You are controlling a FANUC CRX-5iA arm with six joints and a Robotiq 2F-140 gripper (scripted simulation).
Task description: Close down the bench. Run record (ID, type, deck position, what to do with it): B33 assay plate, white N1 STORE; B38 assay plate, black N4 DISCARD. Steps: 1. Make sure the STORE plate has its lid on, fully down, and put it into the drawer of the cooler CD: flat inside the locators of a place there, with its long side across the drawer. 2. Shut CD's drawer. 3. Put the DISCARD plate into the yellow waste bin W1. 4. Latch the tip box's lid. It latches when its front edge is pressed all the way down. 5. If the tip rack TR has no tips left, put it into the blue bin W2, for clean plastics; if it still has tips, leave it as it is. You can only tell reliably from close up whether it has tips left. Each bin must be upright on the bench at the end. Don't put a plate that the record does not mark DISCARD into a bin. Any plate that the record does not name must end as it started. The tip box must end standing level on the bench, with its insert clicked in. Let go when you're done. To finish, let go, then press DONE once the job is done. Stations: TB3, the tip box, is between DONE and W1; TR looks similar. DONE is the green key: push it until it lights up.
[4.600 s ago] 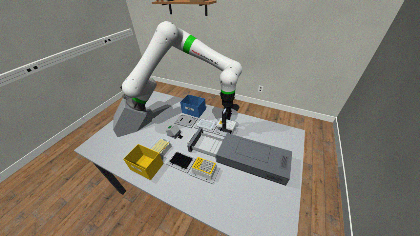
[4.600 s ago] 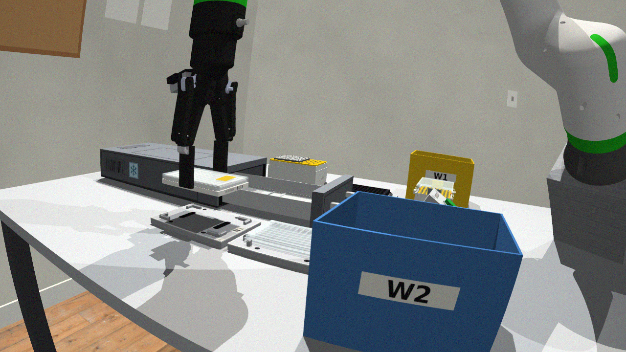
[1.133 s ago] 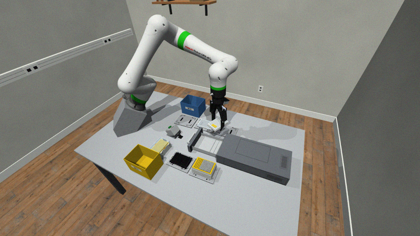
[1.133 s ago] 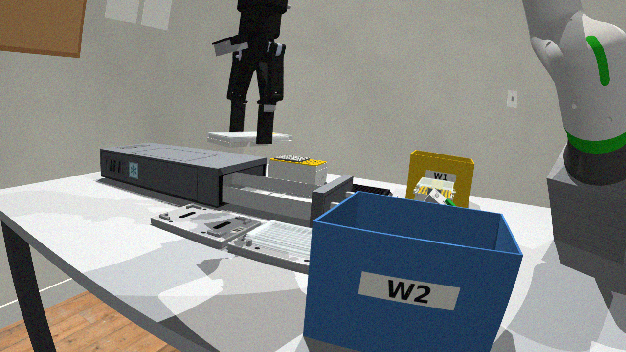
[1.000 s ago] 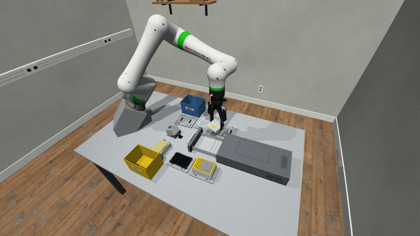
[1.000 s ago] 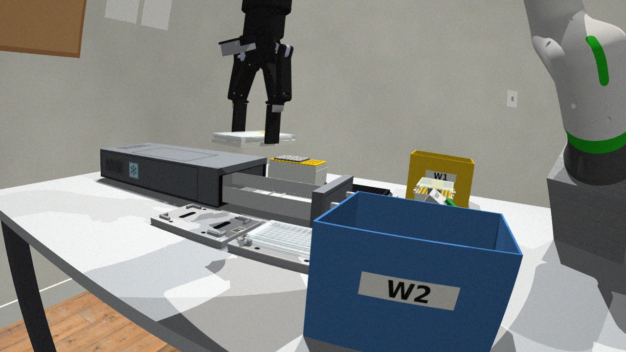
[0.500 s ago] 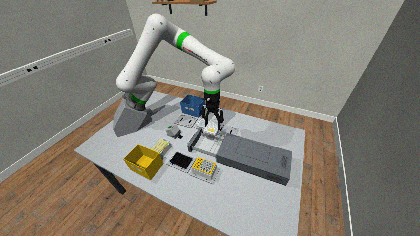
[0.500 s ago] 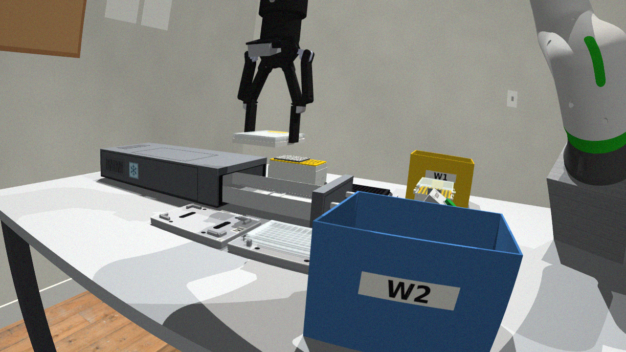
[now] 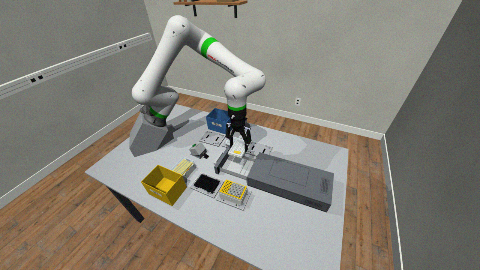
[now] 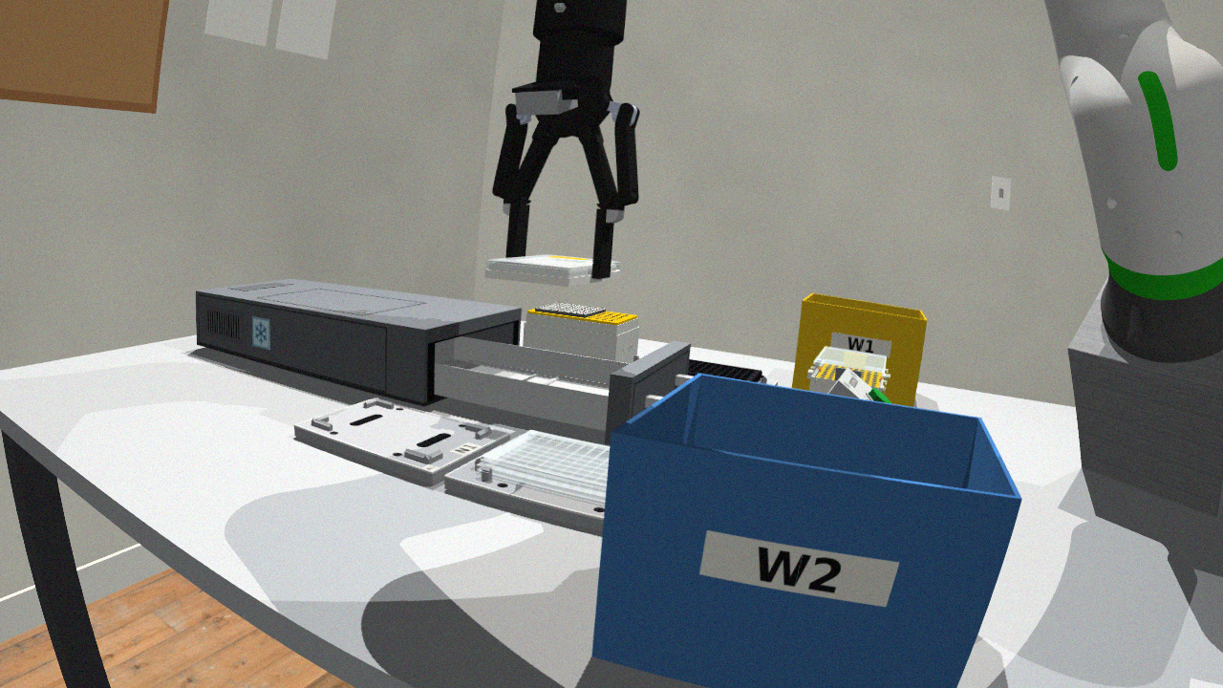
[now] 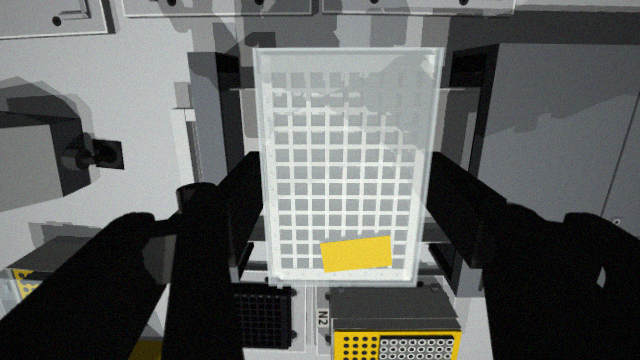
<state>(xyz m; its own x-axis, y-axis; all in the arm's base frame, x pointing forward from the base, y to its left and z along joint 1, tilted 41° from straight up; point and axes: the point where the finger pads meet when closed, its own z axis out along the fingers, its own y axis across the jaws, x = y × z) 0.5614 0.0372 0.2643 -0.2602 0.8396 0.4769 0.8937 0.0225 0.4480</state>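
My hand is 130 mm above the cooler drawer, 30 mm short of it and 20 mm to the left of it. From my hand the other things lie so: white assay plate: 20 mm below; grey cooler CD: 180 mm ahead, 130 mm below, 20 mm to the left; clear plate lid: 20 mm below.
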